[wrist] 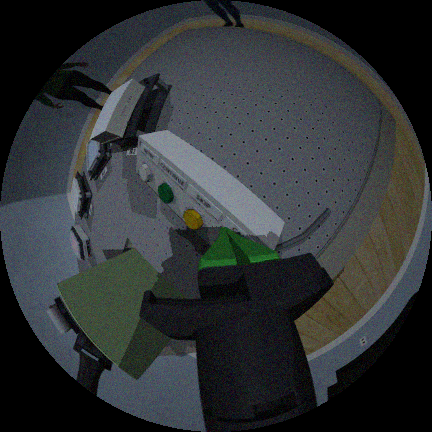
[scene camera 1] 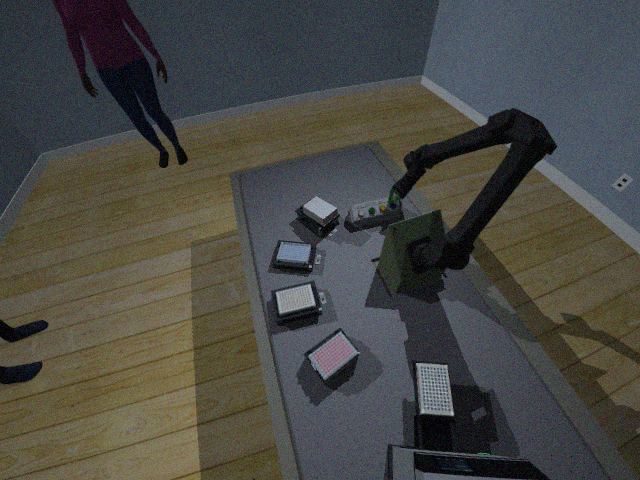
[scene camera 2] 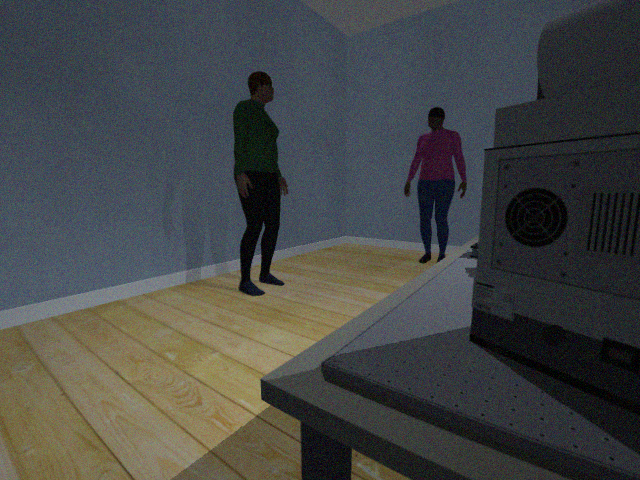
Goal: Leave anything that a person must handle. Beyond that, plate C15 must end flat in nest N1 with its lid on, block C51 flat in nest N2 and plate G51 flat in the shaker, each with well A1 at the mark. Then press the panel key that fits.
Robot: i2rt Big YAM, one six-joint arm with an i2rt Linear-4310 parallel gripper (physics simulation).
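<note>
My gripper (scene camera 1: 393, 196) (wrist: 222, 231) is shut and empty, its green tips at the blue key (scene camera 1: 392, 205) end of the panel (scene camera 1: 374, 219) (wrist: 215, 175). In the wrist view the tips hide the blue key; contact cannot be told. The panel's white (wrist: 144, 172), green (wrist: 165, 193) and yellow (wrist: 193, 219) keys show. A thick white block (scene camera 1: 319, 208) (wrist: 120, 112) sits on the dark back nest. A pale blue plate (scene camera 1: 294, 252), a cream plate (scene camera 1: 296, 299) and a pink plate (scene camera 1: 333, 354) sit on dark holders. A white welled plate (scene camera 1: 434, 388) is on a dark stand. Plate codes are unreadable.
A green box-shaped stand (scene camera 1: 410, 253) (wrist: 107, 305) is by the arm's base. A large grey machine (scene camera 1: 465, 467) (scene camera 2: 558, 232) stands at the table's near end. A person in pink (scene camera 1: 113, 41) (scene camera 2: 439, 155) and one in green (scene camera 2: 255, 136) stand beyond the table.
</note>
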